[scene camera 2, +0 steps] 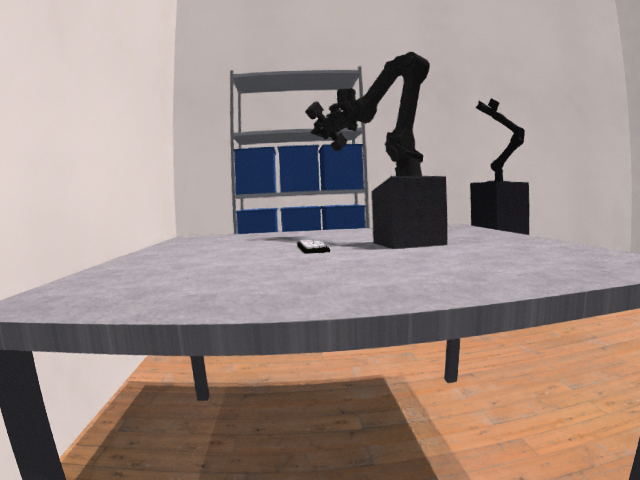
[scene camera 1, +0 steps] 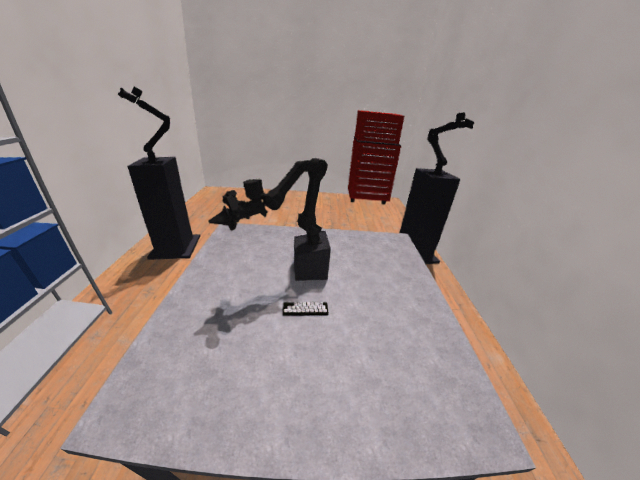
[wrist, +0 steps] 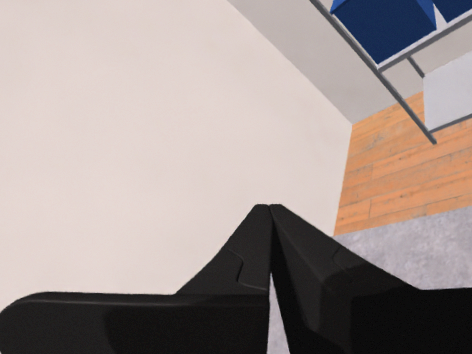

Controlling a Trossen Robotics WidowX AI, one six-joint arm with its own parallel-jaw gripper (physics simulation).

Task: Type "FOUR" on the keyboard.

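Pixels of known places: gripper, fingertip midpoint: (scene camera 2: 311, 132) (scene camera 1: 208, 222) (wrist: 267, 217); arm's base at its link origin: (scene camera 2: 410, 182) (scene camera 1: 314, 241).
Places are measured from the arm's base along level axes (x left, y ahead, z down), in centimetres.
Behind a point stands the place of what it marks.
A small keyboard (scene camera 1: 305, 308) @(z 15.9, x -7.0, y 27.7 cm) (scene camera 2: 313, 246) @(z 15.8, x 1.1, y 28.6 cm) with white keys and a black case lies flat on the grey table (scene camera 1: 310, 392) @(z 17.3, x -9.5, y 61.9 cm) (scene camera 2: 258, 289) @(z 17.3, x 39.5, y 46.6 cm), in front of the arm's base. The letters on its keys are too small to read. My gripper (scene camera 1: 210, 221) @(z -20.6, x -41.8, y 17.6 cm) (wrist: 267, 217) @(z -20.6, x -41.8, y 17.6 cm) is shut, its two black fingertips touching with nothing between them. It hangs high above the table, to the left of the keyboard in scene camera 1. The keyboard does not show in the wrist view.
The arm stands on a black block (scene camera 1: 311, 258) @(z 4.2, x -2.3, y 8.4 cm) (scene camera 2: 413, 211) @(z 7.8, x 6.5, y 2.8 cm) behind the keyboard. A metal shelf rack (scene camera 1: 50, 211) (scene camera 2: 232, 155) with blue bins stands off the table. Two other arms on black pedestals (scene camera 1: 162, 206) (scene camera 1: 430, 211) and a red tool cabinet (scene camera 1: 374, 160) stand beyond the table.
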